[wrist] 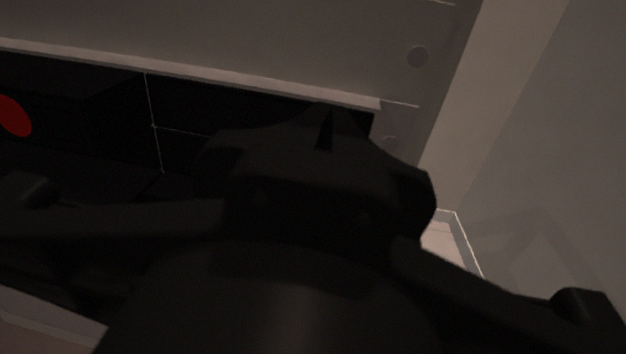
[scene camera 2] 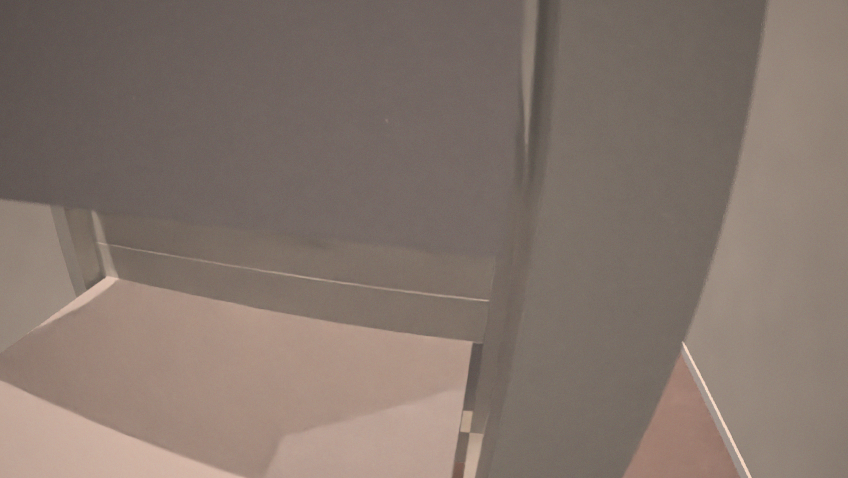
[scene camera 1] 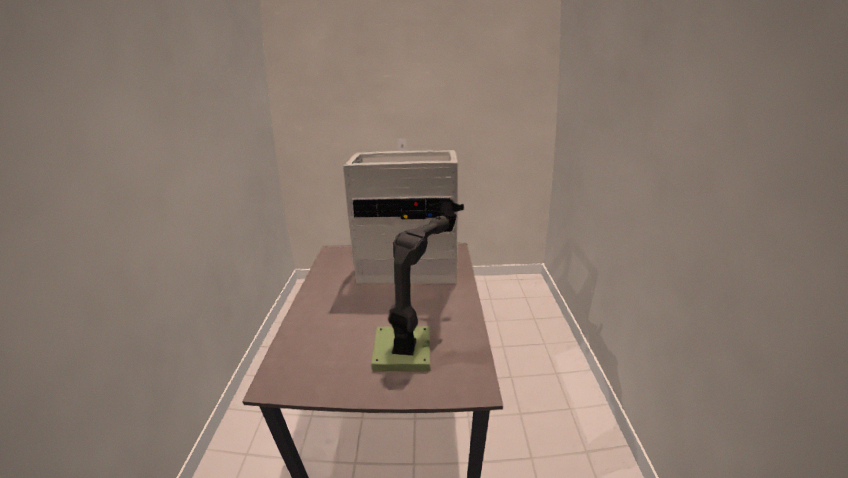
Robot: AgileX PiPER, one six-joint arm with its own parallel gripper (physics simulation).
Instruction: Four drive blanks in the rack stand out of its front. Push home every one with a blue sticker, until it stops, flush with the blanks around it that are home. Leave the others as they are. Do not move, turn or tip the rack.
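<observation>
The pale grey rack (scene camera 1: 403,178) (wrist: 250,30) stands at the table's back, with a band of black drive blanks across its front. A blank with a red sticker (scene camera 1: 415,204) (wrist: 14,117) stands out of the front. A blank with a yellow sticker (scene camera 1: 405,216) shows lower down. A blank with a blue sticker (scene camera 1: 429,214) is in the lower row, right of the yellow one. My gripper (scene camera 1: 446,206) (wrist: 327,125) is shut, with no object seen in it, at the right end of the band. It hides the blanks behind it; any contact is hidden.
The arm stands on a green base plate (scene camera 1: 383,356) on the brown table (scene camera 1: 332,368). In the wrist view the rack's right edge is close beside the gripper, with the room's wall (wrist: 575,150) beyond. Scene camera 2 shows large grey surfaces close up; the gripper and blanks do not show there.
</observation>
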